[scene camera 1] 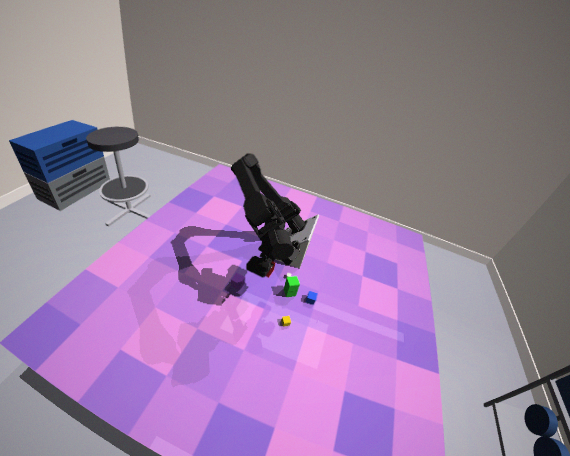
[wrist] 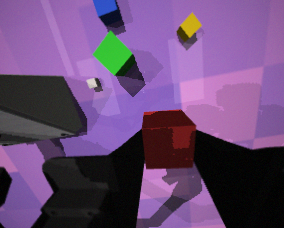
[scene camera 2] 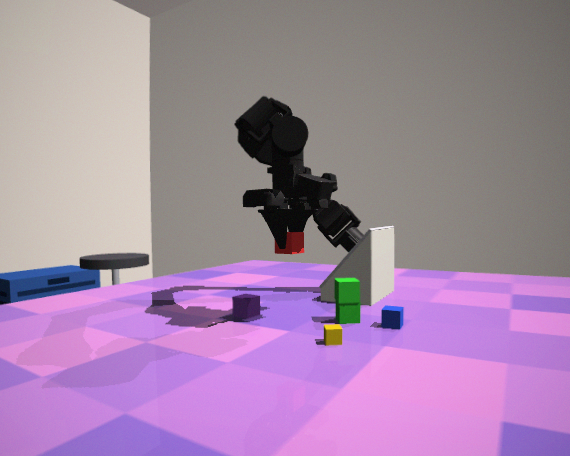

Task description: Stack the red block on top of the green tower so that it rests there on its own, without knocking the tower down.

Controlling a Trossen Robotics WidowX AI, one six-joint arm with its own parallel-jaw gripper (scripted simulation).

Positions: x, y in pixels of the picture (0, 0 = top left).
Labels:
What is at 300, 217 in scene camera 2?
My gripper.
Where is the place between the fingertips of my gripper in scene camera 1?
At 266, 269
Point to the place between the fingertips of my gripper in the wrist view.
At 163, 131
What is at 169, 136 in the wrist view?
A red block.

